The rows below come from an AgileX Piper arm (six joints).
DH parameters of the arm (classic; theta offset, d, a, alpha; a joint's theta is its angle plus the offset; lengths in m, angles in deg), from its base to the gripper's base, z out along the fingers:
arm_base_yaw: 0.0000 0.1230 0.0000 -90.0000
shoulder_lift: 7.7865 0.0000 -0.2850 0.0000
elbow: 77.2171 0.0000 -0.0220 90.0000
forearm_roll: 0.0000 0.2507 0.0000 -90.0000
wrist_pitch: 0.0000 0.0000 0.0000 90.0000
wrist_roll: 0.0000 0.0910 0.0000 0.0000
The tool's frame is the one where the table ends.
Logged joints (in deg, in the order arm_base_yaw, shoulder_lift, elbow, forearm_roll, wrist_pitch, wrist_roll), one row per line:
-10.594 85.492 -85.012 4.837 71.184 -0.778
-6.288 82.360 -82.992 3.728 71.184 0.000
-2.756 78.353 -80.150 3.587 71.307 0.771
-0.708 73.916 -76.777 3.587 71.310 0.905
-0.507 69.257 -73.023 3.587 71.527 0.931
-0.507 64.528 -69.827 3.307 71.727 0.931
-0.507 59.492 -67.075 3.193 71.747 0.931
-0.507 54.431 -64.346 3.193 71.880 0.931
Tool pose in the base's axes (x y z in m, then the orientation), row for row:
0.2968 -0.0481 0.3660 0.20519 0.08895 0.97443 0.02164
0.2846 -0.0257 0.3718 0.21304 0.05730 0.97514 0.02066
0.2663 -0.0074 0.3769 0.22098 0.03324 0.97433 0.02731
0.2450 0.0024 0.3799 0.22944 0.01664 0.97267 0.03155
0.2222 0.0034 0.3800 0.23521 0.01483 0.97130 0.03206
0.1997 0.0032 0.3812 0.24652 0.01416 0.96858 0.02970
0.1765 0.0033 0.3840 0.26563 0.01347 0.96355 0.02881
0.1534 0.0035 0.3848 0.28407 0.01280 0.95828 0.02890
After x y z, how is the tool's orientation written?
As a quaternion, w x y z.
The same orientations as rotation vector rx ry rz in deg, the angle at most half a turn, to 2 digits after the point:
14.21 155.63 3.46
9.11 155.10 3.29
5.26 154.32 4.33
2.62 153.37 4.97
2.33 152.69 5.04
2.21 151.37 4.64
2.08 149.11 4.46
1.96 146.91 4.43

